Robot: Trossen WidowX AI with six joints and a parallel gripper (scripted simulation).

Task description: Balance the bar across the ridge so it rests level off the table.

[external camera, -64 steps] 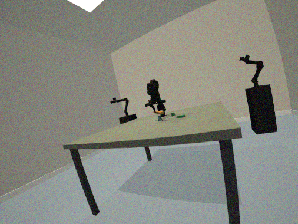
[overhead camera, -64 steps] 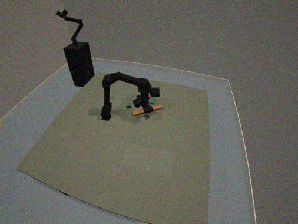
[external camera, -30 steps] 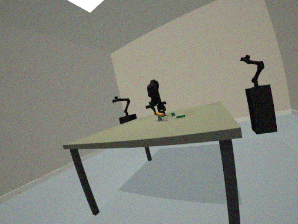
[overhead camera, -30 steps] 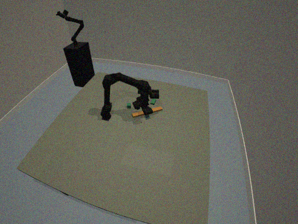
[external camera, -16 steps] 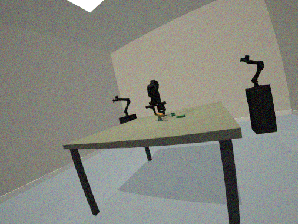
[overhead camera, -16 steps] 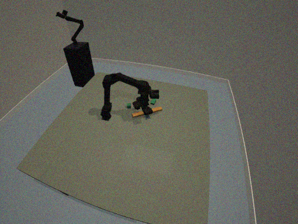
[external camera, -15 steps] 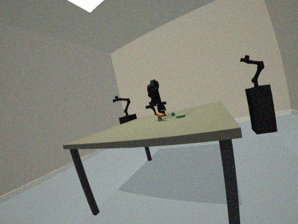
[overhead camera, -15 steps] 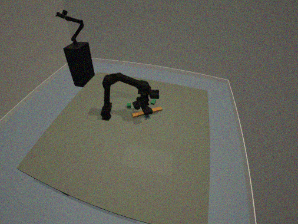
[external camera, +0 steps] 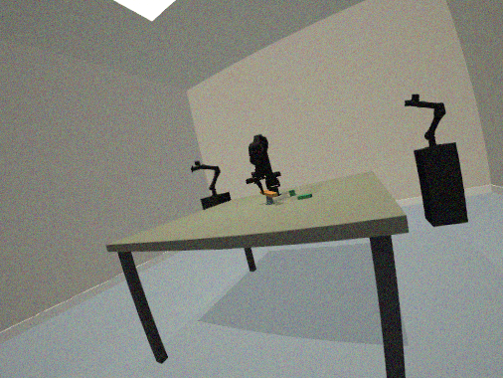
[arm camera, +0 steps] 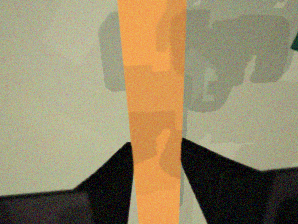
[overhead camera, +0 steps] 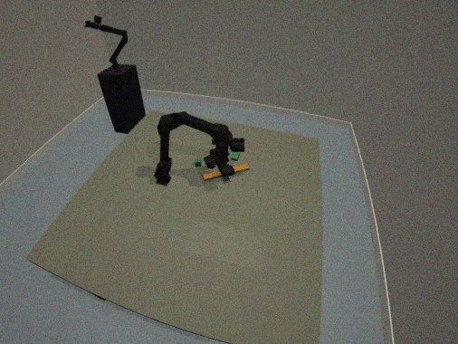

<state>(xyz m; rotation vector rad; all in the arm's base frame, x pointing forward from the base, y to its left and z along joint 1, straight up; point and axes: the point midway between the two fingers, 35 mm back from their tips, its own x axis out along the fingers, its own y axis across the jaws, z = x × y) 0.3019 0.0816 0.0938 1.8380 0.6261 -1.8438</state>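
My gripper tip is 2 cm short of the orange bar and 2 cm to the right of it.
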